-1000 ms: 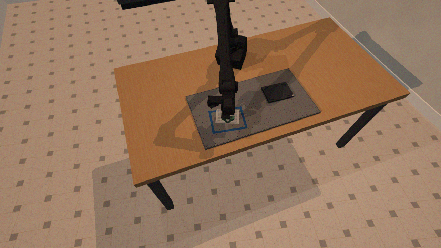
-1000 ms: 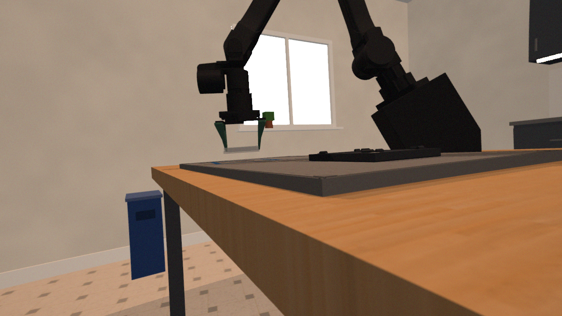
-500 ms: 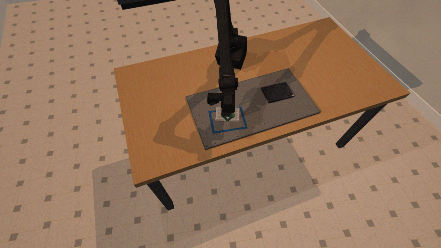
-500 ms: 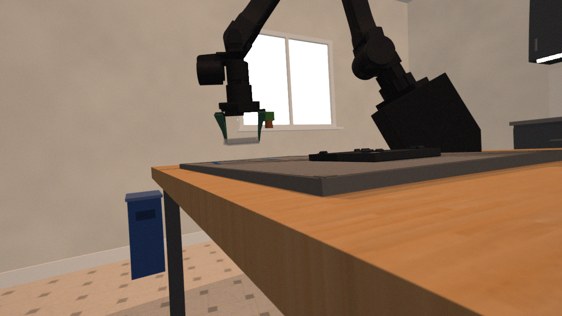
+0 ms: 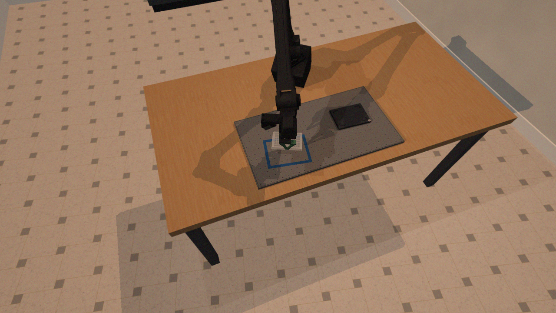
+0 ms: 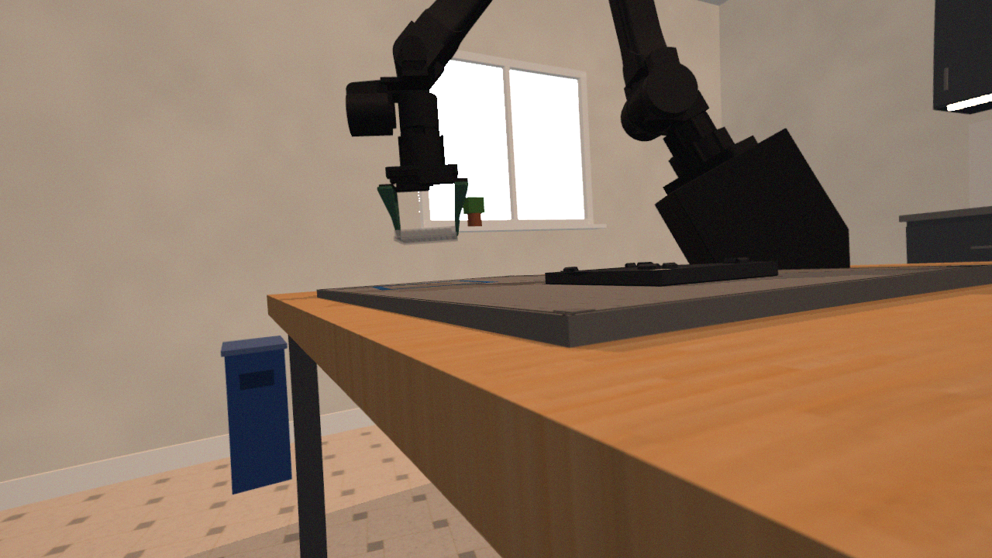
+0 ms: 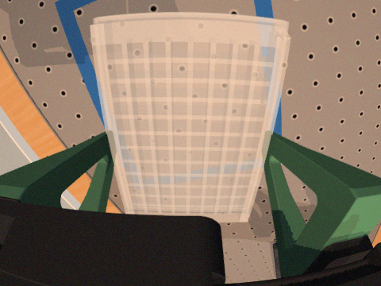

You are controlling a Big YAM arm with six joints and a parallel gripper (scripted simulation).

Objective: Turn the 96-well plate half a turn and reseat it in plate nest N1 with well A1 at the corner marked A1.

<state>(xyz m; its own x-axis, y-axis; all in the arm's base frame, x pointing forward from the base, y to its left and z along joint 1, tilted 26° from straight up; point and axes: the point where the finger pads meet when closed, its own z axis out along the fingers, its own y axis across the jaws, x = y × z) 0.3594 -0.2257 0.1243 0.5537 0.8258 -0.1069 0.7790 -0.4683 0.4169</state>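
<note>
The black plate nest N1 is 360 mm to the left of my hand and 70 mm below it. Round my hand: A1 label 70 mm ahead, 420 mm to the left, 70 mm below; 96-well plate 10 mm below.
</note>
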